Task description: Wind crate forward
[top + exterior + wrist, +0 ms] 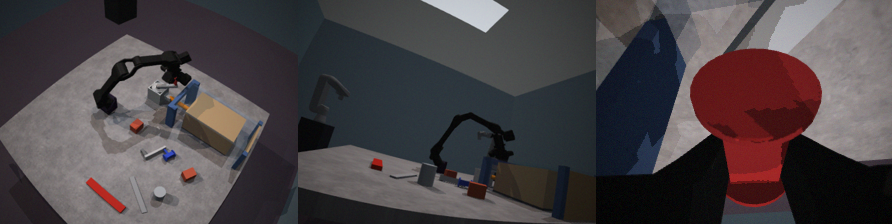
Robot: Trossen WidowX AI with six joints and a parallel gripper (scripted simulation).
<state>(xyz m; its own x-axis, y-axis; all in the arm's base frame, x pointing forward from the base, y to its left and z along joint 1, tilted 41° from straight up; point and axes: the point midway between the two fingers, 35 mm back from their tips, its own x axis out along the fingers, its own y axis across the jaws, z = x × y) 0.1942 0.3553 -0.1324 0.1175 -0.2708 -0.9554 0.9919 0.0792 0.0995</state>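
Right now the winch handle with red knob is 20 mm behind my gripper tip, 50 mm to the right of it and 30 mm below it. Round my gripper tip: blue t-shaped piece 250 mm ahead, 340 mm to the right, 120 mm below; then grey strip 310 mm ahead, 600 mm to the right, 130 mm below; then grey winch 80 mm behind, 110 mm to the right, 100 mm below.
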